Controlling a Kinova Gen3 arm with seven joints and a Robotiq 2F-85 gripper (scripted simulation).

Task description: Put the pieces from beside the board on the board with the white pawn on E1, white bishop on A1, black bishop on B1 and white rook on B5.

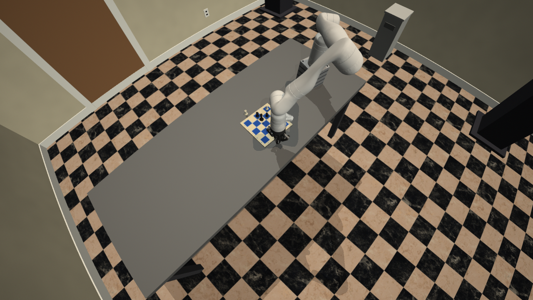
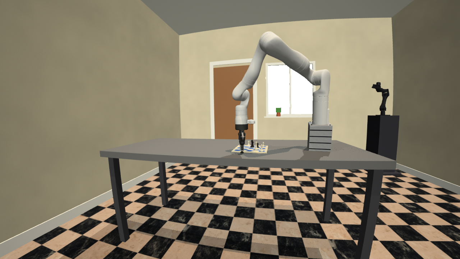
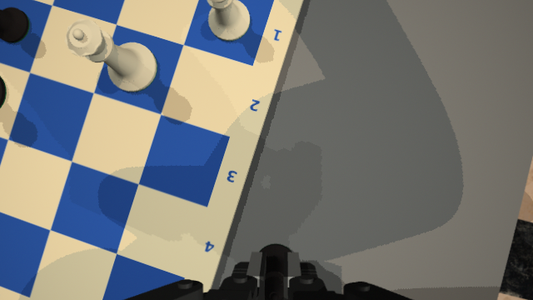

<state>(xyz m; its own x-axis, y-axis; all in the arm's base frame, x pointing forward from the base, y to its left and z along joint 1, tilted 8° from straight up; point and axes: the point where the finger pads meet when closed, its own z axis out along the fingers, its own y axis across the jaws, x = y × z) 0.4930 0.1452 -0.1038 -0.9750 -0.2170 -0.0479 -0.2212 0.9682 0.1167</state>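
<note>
Right now the tall white piece is 8 cm behind my hand and 10 cm to the right of it. Round my hand: tall black piece: 5 cm behind, 17 cm to the right; chessboard: 5 cm behind, 13 cm to the right, 3 cm below; black bishop: 1 cm below.
</note>
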